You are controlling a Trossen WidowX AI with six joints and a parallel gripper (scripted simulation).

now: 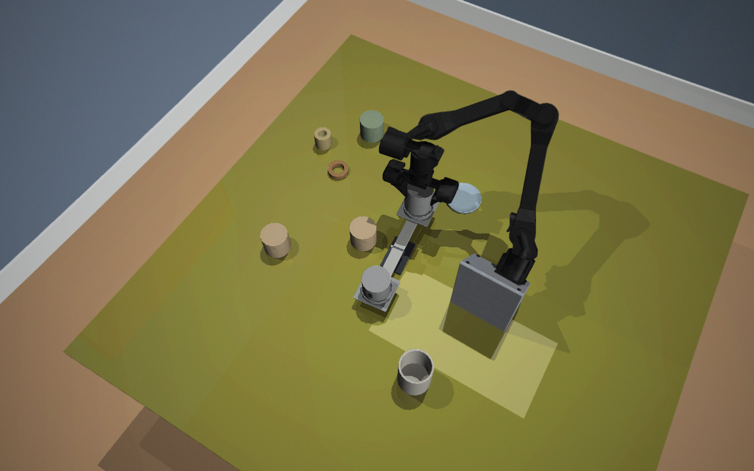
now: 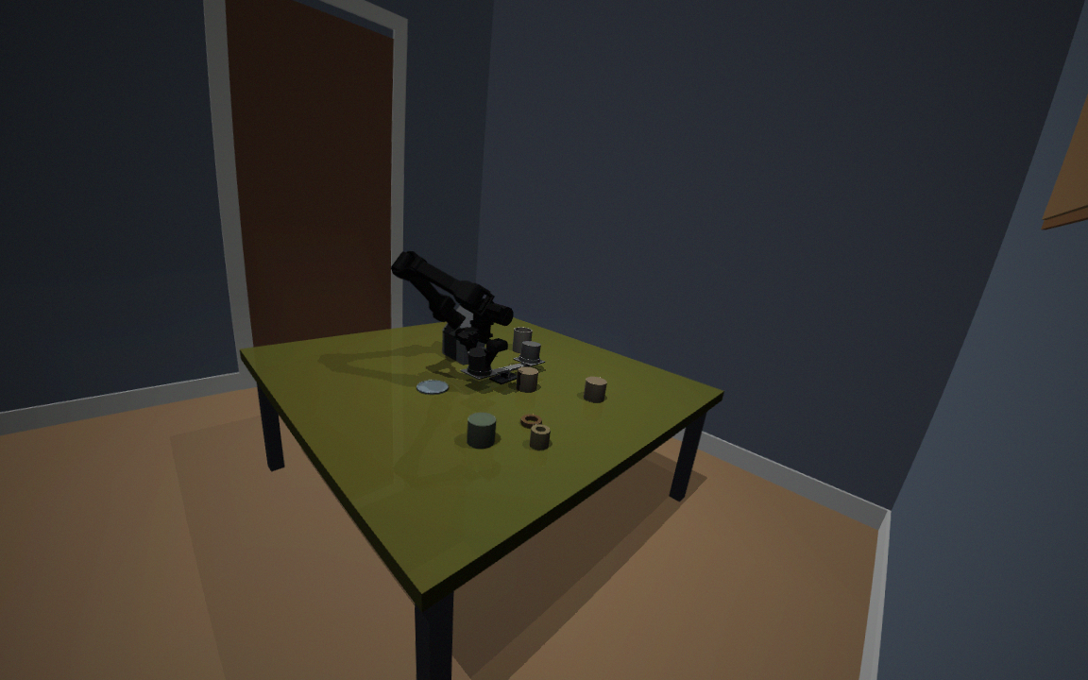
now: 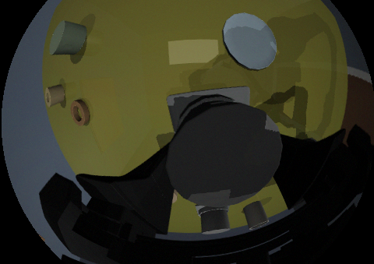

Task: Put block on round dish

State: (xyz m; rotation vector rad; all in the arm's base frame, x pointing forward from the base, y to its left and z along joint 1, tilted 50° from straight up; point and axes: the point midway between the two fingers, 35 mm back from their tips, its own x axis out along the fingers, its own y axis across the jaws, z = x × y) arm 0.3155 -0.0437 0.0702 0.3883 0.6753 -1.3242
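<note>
Now: the grey block 1 cm below my gripper tip. Also, from my gripper tip: small balance: 3 cm behind, 13 cm to the left, 6 cm below; green cylinder: 27 cm ahead, 15 cm to the right, 5 cm below; pale blue round dish: 7 cm behind, 13 cm to the right, 8 cm below.
</note>
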